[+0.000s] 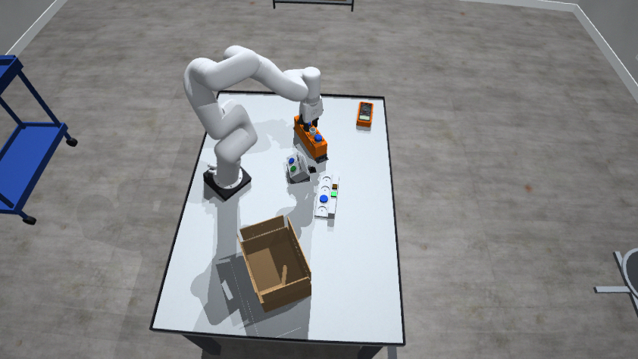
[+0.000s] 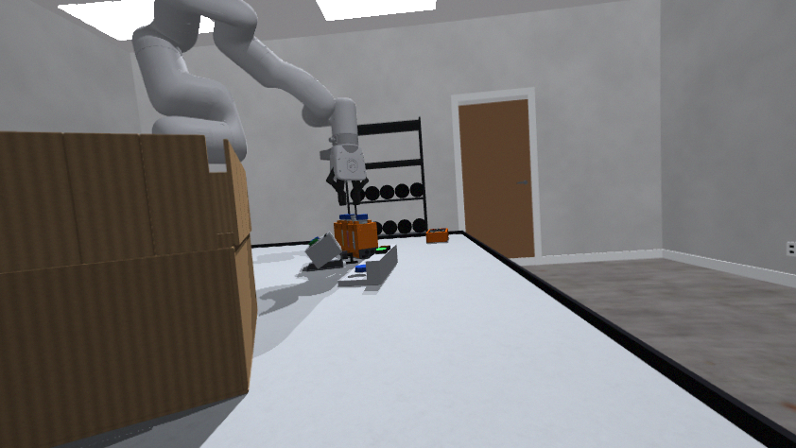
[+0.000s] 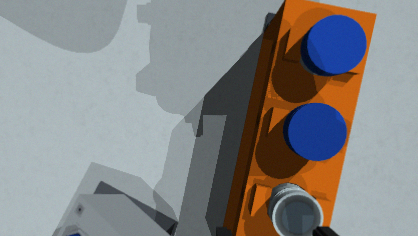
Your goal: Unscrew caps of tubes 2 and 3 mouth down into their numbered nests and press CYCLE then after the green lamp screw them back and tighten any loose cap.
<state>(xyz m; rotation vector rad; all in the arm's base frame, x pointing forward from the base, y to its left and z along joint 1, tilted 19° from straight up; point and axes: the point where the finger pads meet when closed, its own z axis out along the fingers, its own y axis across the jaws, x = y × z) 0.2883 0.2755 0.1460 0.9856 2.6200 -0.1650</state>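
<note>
Right now my hand is 2 cm past the blue cap, 6 cm to the right of it and 6 cm above it. From my hand the other things lie so: green key (5 cm behind, 17 cm to the right, 10 cm below); blue key (7 cm behind, 13 cm to the right, 10 cm below); grey key housing (4 cm behind, 15 cm to the right, 12 cm below).
</note>
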